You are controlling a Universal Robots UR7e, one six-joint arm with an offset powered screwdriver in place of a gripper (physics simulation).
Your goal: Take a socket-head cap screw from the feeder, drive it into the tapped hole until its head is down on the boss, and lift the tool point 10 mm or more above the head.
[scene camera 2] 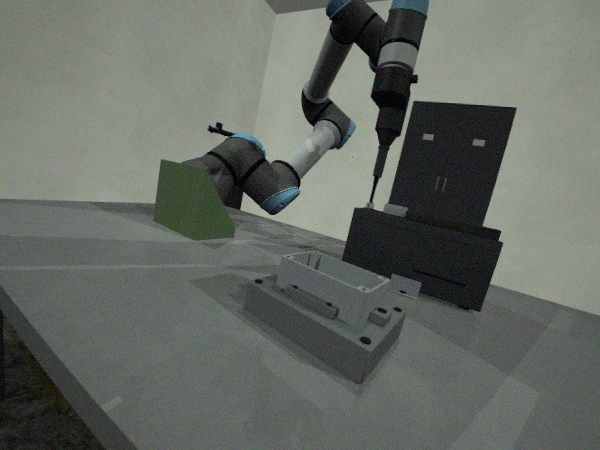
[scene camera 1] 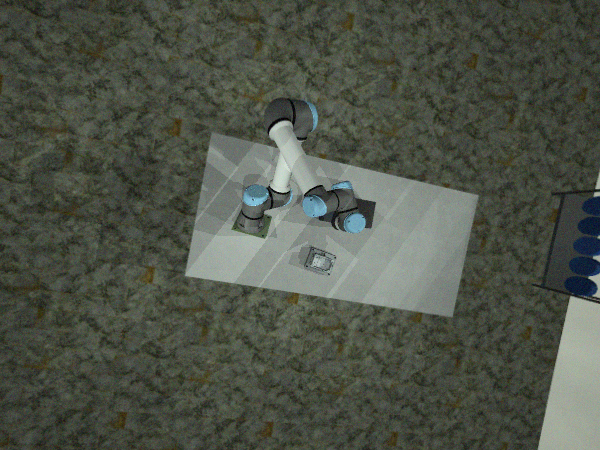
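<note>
The feeder (scene camera 2: 420, 262) (scene camera 1: 371, 210) is a dark box on the table, with a small light part at the left end of its top. My screwdriver (scene camera 2: 370, 204) points down, its thin bit ending at that light part in the scene camera 2 view; whether they touch is not clear. In the scene camera 1 view the arm hides the bit. No screw can be made out at the tip. The open light-grey housing (scene camera 2: 325, 288) (scene camera 1: 321, 261) has small holes at its rim corners and sits in a grey fixture block (scene camera 2: 305, 322). The tapped hole cannot be singled out.
The arm's base stands on a green plate (scene camera 2: 187, 205) (scene camera 1: 265, 231) at the left of the table (scene camera 1: 415, 250). A small light plate (scene camera 2: 406, 286) stands between fixture and feeder. A tall dark cabinet (scene camera 2: 455, 160) is behind the feeder. A rack with blue round items (scene camera 1: 587, 246) is off to the right.
</note>
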